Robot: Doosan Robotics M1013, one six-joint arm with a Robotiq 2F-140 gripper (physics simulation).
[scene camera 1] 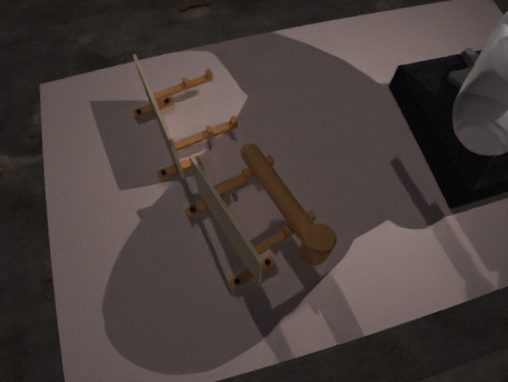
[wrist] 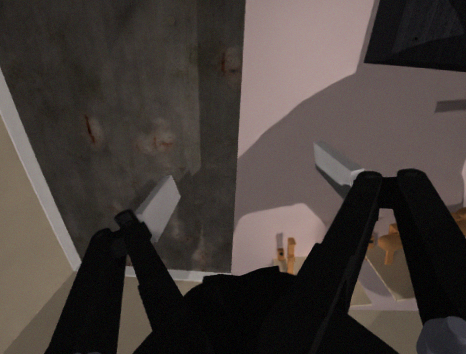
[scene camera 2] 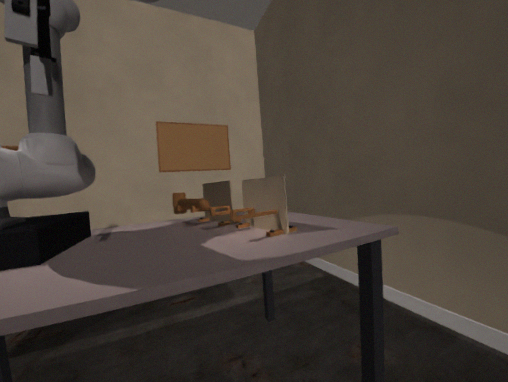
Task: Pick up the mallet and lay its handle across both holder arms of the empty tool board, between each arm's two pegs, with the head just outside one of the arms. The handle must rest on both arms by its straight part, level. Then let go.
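Frame: origin at the arm's base, x ahead, y left, z up, level; centimetres.
Where they show: gripper, fingertip midpoint: (wrist: 242,171) (scene camera 2: 34,74).
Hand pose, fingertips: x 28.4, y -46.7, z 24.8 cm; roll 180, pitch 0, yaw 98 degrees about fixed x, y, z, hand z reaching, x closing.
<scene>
After its pixels a point has its place.
The orange-brown mallet (scene camera 1: 280,192) {x 64.1, y 3.9, z 3.2 cm} (scene camera 2: 192,204) {x 62.5, y -3.3, z 0.9 cm} lies across both holder arms of the nearer tool board (scene camera 1: 225,220) {x 77.0, y 5.0, z 3.9 cm} in scene camera 1, its head at the lower right, outside one arm. The empty tool board (scene camera 1: 159,116) {x 81.1, y -20.5, z 9.1 cm} (scene camera 2: 265,192) {x 80.5, y -30.1, z 4.0 cm} stands beside it; its two holder arms (scene camera 1: 172,91) {x 75.2, y -34.3, z -1.8 cm} (scene camera 1: 195,139) {x 75.0, y -18.6, z -1.8 cm} stick out with two pegs each and bear nothing. My gripper (wrist: 242,171) {x 28.4, y -46.7, z 24.8 cm} is open and empty, its pads wide apart, high above the table edge and away from the mallet. In the wrist view the fingers hide parts of the boards and mallet.
The black base block (scene camera 1: 425,130) {x 21.9, y 1.5, z -3.2 cm} (scene camera 2: 45,240) {x 19.5, y -13.8, z -3.9 cm} (wrist: 425,35) {x 15.7, y -11.4, z -0.2 cm} stands on the table (scene camera 1: 75,250) {x 110.8, y -7.3, z -9.3 cm} (scene camera 2: 165,270) {x 44.7, y -43.0, z -9.3 cm} (wrist: 300,40) {x 13.0, y -31.8, z -9.3 cm}, on the side the holder arms point to. The grey arm (scene camera 1: 482,115) {x 27.8, y 12.4, z 21.8 cm} (scene camera 2: 45,165) {x 17.3, y 0.5, z 18.0 cm} rises above it. The two boards stand upright near each other, almost in line.
</scene>
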